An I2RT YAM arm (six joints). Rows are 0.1 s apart.
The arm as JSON. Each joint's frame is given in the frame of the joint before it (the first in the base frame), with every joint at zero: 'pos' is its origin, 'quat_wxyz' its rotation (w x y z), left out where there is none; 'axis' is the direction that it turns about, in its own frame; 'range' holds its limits. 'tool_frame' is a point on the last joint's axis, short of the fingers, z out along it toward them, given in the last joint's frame.
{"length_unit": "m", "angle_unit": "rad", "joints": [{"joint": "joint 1", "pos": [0.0, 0.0, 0.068], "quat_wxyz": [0.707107, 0.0, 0.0, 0.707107], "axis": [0.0, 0.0, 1.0], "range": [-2.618, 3.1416]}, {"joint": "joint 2", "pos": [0.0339, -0.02, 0.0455], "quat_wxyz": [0.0, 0.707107, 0.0, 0.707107], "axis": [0.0, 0.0, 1.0], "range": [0.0, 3.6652]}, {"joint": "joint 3", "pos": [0.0, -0.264, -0.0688], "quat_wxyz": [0.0, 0.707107, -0.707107, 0.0], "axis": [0.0, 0.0, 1.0], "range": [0.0, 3.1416]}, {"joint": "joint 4", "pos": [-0.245, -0.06, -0.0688], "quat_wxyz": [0.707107, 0.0, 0.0, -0.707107], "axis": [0.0, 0.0, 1.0], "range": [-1.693, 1.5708]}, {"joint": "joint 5", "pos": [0.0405, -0.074, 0.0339], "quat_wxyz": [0.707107, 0.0, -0.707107, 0.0], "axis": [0.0, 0.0, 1.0], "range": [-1.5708, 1.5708]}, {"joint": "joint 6", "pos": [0.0, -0.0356, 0.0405], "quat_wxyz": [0.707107, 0.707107, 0.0, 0.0], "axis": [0.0, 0.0, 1.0], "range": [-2.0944, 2.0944]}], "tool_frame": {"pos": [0.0, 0.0, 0.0], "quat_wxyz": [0.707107, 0.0, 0.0, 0.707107]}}
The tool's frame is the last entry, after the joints.
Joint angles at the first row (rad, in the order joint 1, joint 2, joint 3, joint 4, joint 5, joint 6):
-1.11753 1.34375 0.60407 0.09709 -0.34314 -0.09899
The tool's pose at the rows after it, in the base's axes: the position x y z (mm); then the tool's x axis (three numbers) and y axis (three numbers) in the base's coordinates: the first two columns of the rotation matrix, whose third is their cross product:
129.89, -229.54, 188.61, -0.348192, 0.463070, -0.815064, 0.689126, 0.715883, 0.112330
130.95, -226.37, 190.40, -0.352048, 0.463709, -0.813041, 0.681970, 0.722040, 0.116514
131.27, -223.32, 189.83, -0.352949, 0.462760, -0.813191, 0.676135, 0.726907, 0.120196
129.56, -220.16, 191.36, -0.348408, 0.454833, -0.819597, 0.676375, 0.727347, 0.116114
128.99, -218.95, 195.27, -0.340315, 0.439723, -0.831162, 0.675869, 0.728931, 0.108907
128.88, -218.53, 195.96, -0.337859, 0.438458, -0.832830, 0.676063, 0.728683, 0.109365
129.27, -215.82, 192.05, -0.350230, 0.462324, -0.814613, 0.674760, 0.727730, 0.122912
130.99, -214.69, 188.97, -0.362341, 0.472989, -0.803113, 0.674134, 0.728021, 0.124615
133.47, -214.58, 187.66, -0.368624, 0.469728, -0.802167, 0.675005, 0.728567, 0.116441
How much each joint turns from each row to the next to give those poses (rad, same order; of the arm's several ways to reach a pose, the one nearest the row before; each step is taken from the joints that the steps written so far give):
0.01718 -0.02822 -0.00457 -0.02708 0.00726 -0.00762
0.00877 -0.01375 -0.00039 -0.01680 -0.00267 0.00190
0.00609 -0.00989 -0.00954 0.00002 -0.00345 0.00228
0.00000 -0.02137 -0.01180 0.00188 0.00115 0.00038
0.00039 -0.01719 -0.00195 0.00575 0.00115 0.00039
0.00039 -0.00383 -0.00074 0.00035 0.00001 0.00191
0.00646 0.00193 -0.00382 -0.02592 0.00036 0.00418
0.00918 0.00839 -0.00077 -0.00992 0.00765 0.00002
0.01066 0.00802 0.00000 0.00764 0.01372 -0.00040

